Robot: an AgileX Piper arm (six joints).
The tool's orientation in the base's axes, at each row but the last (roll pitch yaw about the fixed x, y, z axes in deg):
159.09 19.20 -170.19
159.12 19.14 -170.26
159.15 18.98 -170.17
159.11 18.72 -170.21
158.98 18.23 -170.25
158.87 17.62 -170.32
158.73 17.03 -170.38
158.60 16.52 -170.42
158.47 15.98 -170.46
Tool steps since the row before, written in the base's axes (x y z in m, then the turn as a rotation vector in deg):
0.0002 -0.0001 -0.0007 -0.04 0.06 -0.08
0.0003 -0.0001 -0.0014 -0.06 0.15 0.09
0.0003 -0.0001 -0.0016 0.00 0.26 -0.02
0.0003 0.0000 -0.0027 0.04 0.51 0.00
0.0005 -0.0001 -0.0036 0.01 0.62 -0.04
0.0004 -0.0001 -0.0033 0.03 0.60 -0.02
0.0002 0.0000 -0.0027 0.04 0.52 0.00
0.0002 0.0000 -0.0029 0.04 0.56 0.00
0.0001 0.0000 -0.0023 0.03 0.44 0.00
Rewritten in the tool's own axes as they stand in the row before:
0.0001 -0.0004 0.0006 0.05 0.04 0.09
0.0002 -0.0006 0.0013 0.00 0.18 -0.03
0.0003 -0.0007 0.0014 -0.04 0.23 0.12
0.0006 -0.0010 0.0025 -0.12 0.45 0.21
0.0007 -0.0015 0.0033 -0.10 0.54 0.29
0.0006 -0.0013 0.0030 -0.12 0.53 0.27
0.0006 -0.0010 0.0024 -0.12 0.46 0.22
0.0006 -0.0011 0.0026 -0.13 0.49 0.23
0.0005 -0.0008 0.0021 -0.10 0.39 0.18

